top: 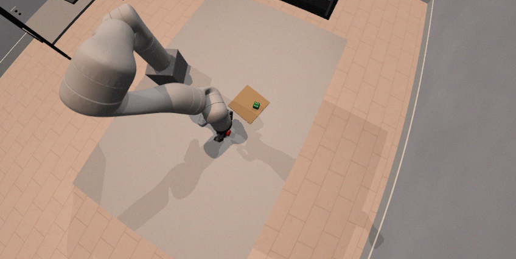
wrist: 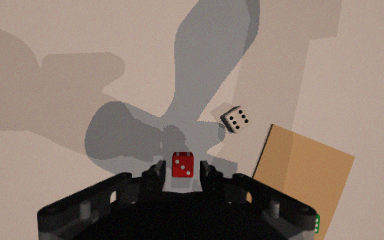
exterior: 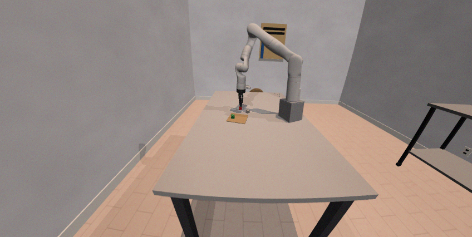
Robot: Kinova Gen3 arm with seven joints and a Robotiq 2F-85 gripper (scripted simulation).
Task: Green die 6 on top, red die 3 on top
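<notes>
Right now my hand is 4 cm above the red die. Round my hand: white die: 6 cm to the left, 6 cm behind, 4 cm below; green die: 17 cm to the left, 6 cm ahead, 3 cm below; tan mat: 17 cm to the left, 5 cm below, 2 cm ahead.
</notes>
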